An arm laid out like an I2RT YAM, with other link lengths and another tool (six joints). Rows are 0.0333 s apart.
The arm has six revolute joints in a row. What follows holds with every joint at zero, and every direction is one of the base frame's. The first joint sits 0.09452 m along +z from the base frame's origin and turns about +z. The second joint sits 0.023 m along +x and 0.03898 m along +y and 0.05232 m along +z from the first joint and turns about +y. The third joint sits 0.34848 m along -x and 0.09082 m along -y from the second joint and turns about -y. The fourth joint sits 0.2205 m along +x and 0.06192 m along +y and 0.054 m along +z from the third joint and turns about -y. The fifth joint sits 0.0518 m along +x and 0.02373 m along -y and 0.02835 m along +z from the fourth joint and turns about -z. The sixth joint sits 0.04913 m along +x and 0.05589 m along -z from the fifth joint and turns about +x. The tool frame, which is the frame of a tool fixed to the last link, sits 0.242 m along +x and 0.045 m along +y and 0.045 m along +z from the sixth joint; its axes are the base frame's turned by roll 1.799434, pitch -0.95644 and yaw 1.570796 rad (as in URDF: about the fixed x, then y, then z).
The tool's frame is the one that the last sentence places.
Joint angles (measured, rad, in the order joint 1, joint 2, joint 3, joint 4, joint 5, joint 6), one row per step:
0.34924 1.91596 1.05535 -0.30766 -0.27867 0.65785
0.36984 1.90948 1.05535 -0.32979 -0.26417 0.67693
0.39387 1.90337 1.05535 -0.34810 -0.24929 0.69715
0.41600 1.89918 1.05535 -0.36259 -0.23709 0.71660
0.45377 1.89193 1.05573 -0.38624 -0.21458 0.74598
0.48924 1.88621 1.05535 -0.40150 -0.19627 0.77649
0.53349 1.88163 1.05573 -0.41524 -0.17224 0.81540
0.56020 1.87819 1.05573 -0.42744 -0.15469 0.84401
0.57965 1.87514 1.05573 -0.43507 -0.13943 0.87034
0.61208 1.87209 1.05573 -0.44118 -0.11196 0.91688
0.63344 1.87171 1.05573 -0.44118 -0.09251 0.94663
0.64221 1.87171 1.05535 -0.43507 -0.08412 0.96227
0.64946 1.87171 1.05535 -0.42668 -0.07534 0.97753
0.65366 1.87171 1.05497 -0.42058 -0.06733 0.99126
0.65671 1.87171 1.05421 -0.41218 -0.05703 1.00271
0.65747 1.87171 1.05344 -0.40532 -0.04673 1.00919
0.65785 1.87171 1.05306 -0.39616 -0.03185 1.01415
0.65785 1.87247 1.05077 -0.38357 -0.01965 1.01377
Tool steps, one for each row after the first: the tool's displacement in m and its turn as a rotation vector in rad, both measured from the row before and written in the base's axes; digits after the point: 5 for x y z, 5 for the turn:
-0.00784 0.00217 -0.00193 -0.01322 0.01721 -0.00195
-0.00760 0.00356 -0.00143 -0.01253 0.01365 0.00034
-0.00668 0.00357 -0.00142 -0.01009 0.01198 0.00012
-0.01090 0.00557 -0.00198 -0.01959 0.01581 0.00308
-0.00908 0.00600 -0.00124 -0.01373 0.01112 0.00118
-0.00966 0.00745 -0.00148 -0.01664 0.00890 0.00023
-0.00625 0.00260 -0.00128 -0.01347 0.00750 -0.00565
-0.00356 0.00112 -0.00057 -0.00988 0.00369 -0.01007
-0.00391 0.00210 -0.00076 -0.01477 0.00073 -0.01998
-0.00145 0.00170 -0.00048 -0.00916 -0.00331 -0.01279
0.00098 0.00146 0.00048 0.00008 -0.00536 -0.00865
0.00214 0.00138 0.00097 0.00153 -0.00783 -0.00996
0.00207 0.00000 0.00058 0.00039 -0.00567 -0.01135
0.00315 -0.00048 0.00083 -0.00049 -0.00911 -0.01114
0.00324 -0.00135 0.00070 -0.00243 -0.00914 -0.00881
0.00479 -0.00194 0.00125 -0.00446 -0.01429 -0.00940
0.00437 -0.00109 0.00089 -0.00330 -0.01462 -0.00395

